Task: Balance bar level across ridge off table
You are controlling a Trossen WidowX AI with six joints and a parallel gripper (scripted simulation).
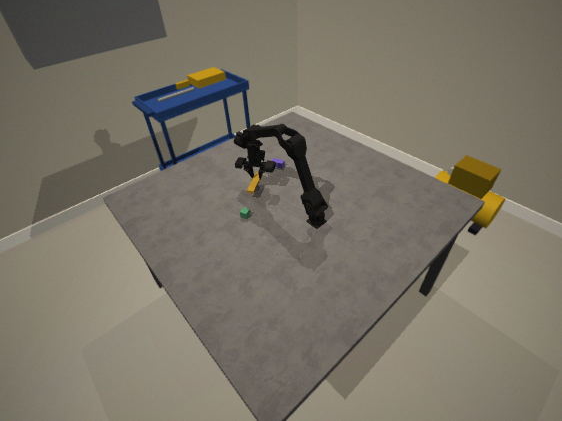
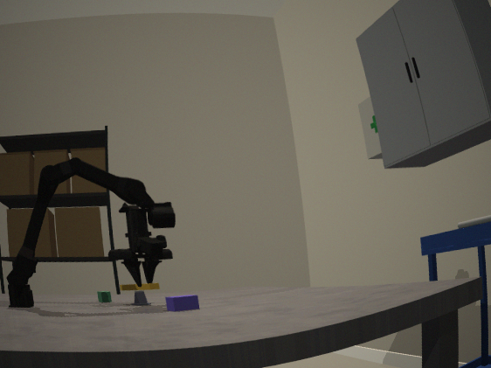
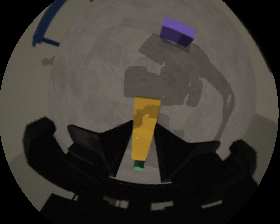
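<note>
Now: gripper tip 20 mm past the yellow bar and 20 mm to the right of it. From my gripper tip the other things lie so: purple block 60 mm ahead, 190 mm to the right, 40 mm below; then green cube 120 mm behind, 170 mm to the left, 40 mm below.
</note>
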